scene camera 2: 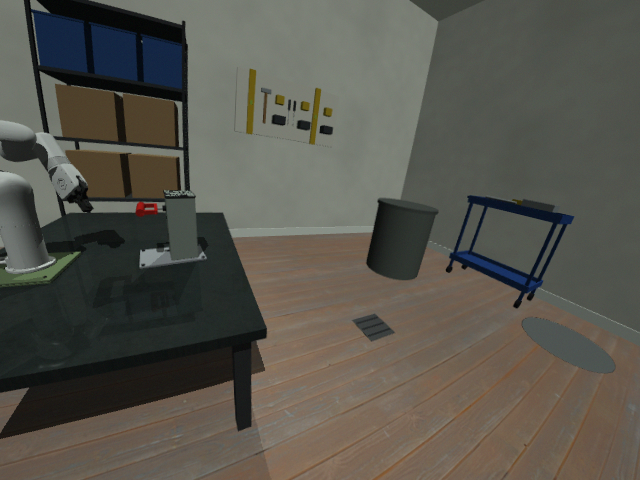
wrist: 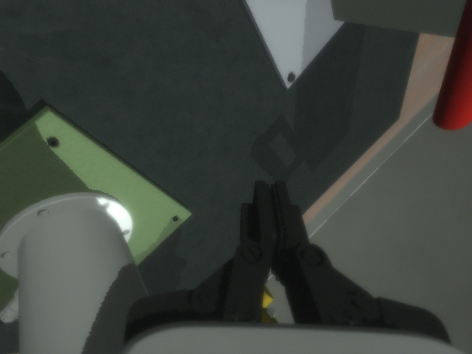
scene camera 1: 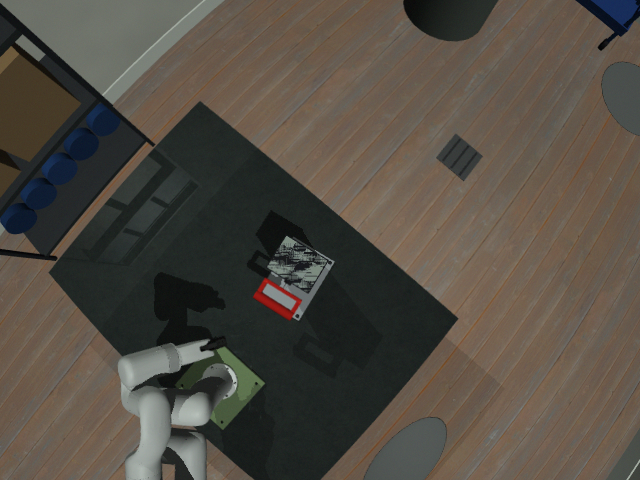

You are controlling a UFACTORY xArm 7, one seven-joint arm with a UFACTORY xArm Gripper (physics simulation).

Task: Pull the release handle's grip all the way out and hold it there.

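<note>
The red release handle's grip is a rectangular loop standing out from the side of a grey upright block, near its top. The block stands on a light metal base plate on the dark table. A short stem joins grip and block. My gripper is shut and empty, its fingertips together. It is apart from the grip, above the table near the arm's base. In the wrist view part of the grip shows at the right edge.
The arm's base stands on a green plate on the dark table. A shelf unit, a grey bin and a blue cart stand beyond the table.
</note>
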